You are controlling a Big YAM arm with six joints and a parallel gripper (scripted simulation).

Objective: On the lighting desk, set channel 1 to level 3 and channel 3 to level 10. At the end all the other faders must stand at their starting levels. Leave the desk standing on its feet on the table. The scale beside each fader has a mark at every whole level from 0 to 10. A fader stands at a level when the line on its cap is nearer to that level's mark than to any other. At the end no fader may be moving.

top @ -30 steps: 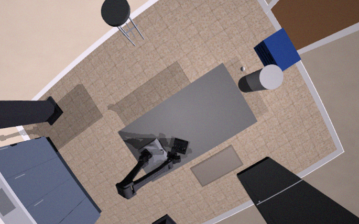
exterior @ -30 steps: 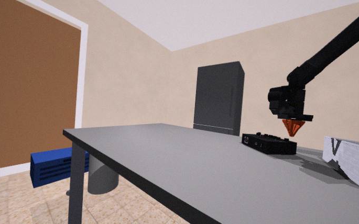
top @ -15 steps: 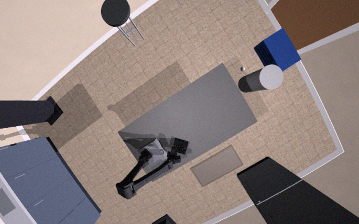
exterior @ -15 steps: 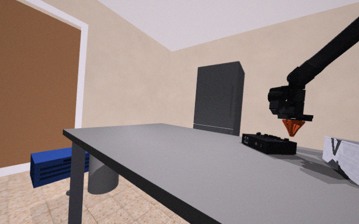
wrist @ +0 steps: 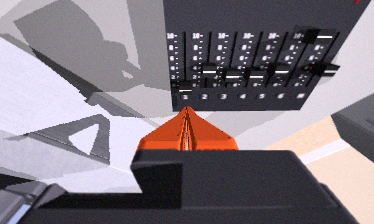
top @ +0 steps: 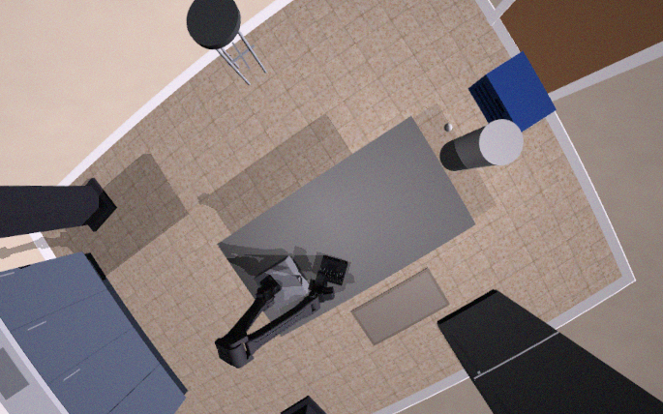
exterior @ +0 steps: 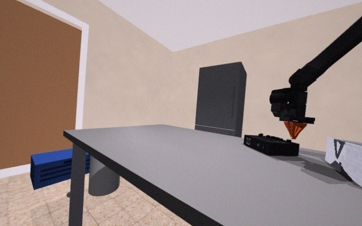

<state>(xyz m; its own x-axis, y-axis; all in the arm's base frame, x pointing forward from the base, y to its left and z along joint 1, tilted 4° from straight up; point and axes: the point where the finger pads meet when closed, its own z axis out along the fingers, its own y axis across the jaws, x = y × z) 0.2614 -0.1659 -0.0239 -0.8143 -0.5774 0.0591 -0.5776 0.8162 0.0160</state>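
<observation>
The channel 1 fader cap is 20 mm to the left of my hand, 20 mm ahead of it and 10 mm below it. The rest, counted from my hand: channel 3 cap: 50 mm ahead, 10 mm to the right, 10 mm below.
</observation>
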